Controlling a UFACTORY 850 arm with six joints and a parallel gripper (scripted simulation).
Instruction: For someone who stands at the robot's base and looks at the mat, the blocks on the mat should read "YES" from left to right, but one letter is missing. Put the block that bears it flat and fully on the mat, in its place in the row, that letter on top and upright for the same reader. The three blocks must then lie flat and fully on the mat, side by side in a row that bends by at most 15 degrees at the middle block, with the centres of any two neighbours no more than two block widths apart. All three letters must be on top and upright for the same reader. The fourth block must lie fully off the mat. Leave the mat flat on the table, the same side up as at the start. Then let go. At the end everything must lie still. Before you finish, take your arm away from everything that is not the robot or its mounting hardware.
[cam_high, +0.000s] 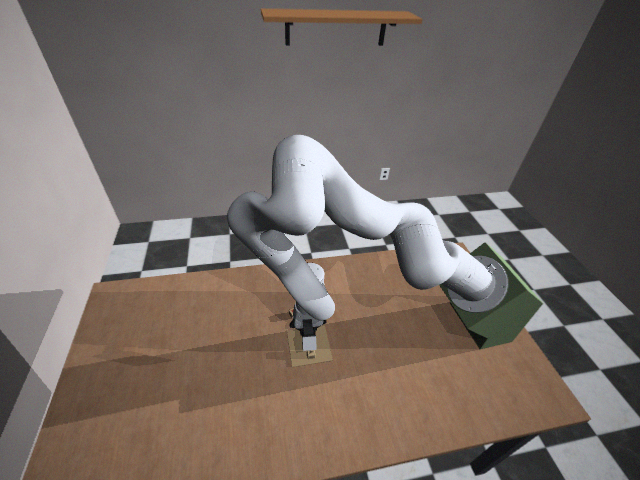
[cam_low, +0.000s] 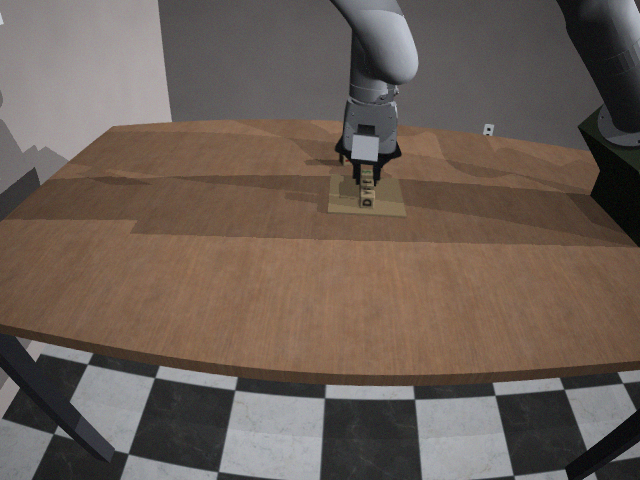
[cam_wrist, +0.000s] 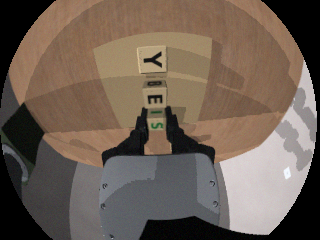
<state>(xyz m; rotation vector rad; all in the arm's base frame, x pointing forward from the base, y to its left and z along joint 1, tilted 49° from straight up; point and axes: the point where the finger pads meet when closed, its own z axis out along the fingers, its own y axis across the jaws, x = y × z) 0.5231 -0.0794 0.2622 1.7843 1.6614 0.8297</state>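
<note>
Now: the green-lettered block 10 mm below my hand. Round my hand: tan mat (40 mm to the left, 20 mm below); red-lettered block (40 mm ahead, 100 mm to the right, 10 mm below).
</note>
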